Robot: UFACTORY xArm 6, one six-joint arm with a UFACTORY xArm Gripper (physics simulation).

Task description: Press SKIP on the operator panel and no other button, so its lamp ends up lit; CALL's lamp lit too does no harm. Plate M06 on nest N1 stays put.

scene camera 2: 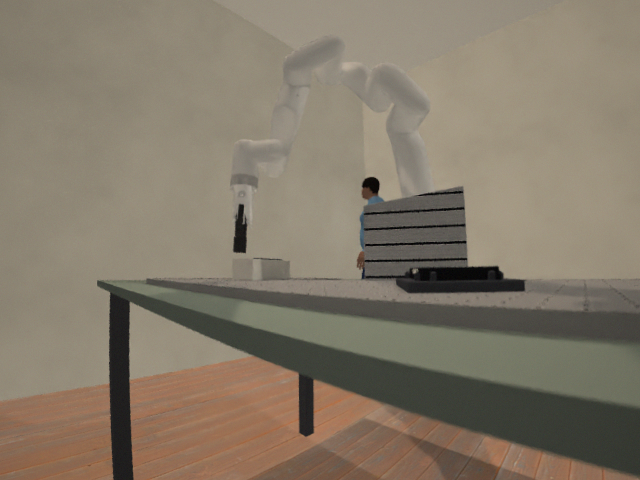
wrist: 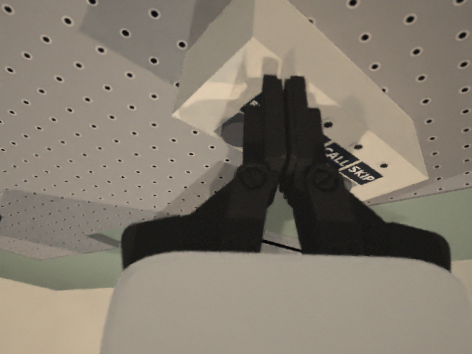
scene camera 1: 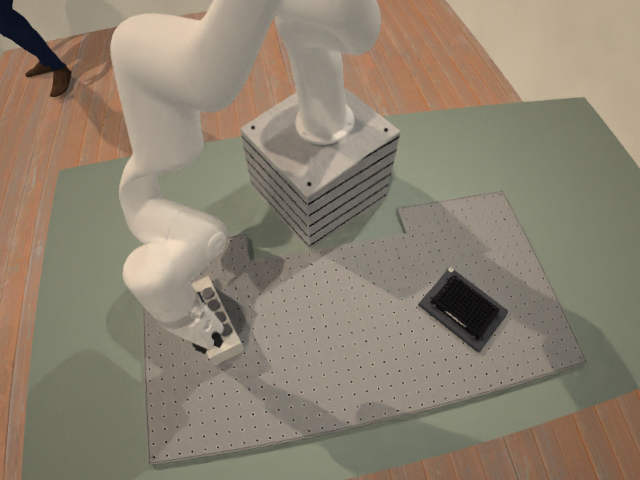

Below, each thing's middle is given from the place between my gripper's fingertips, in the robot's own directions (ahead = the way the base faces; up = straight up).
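Scene:
My gripper: 40 mm above the operator panel [scene camera 1: 231, 346], 70 mm past it, 10 mm to the right of it. From my hand: plate M06 [scene camera 1: 466, 307], 50 mm below, 540 mm to the left; nest N1 [scene camera 2: 504, 285], 70 mm below, 540 mm to the left. Going by their middles, operator panel nearest to my gripper of the things named here.

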